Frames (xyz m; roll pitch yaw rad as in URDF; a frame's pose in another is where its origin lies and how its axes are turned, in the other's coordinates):
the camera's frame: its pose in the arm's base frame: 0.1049 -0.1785 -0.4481 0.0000 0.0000 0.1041
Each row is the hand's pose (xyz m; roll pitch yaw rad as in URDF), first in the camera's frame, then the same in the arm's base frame.
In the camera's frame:
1: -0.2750 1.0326 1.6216 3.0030 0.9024 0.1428
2: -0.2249 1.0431 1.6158 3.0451 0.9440 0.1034
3: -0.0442 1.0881 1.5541 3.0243 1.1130 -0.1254
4: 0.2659 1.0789 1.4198 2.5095 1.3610 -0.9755
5: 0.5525 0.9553 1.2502 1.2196 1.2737 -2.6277
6: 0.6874 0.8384 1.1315 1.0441 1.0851 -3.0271
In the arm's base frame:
1: -0.2759 0.8199 1.1735 3.0030 0.9024 0.2469
2: -0.2272 0.8356 1.1677 3.0451 0.9440 0.2075
3: -0.0521 0.8991 1.1060 3.0243 1.1130 -0.0213
4: 0.2572 0.9222 0.9717 2.5095 1.3610 -0.8714
5: 0.5551 0.8290 0.8021 1.2196 1.2737 -2.5236
6: 0.7015 0.7268 0.6834 1.0441 1.0851 -2.9230

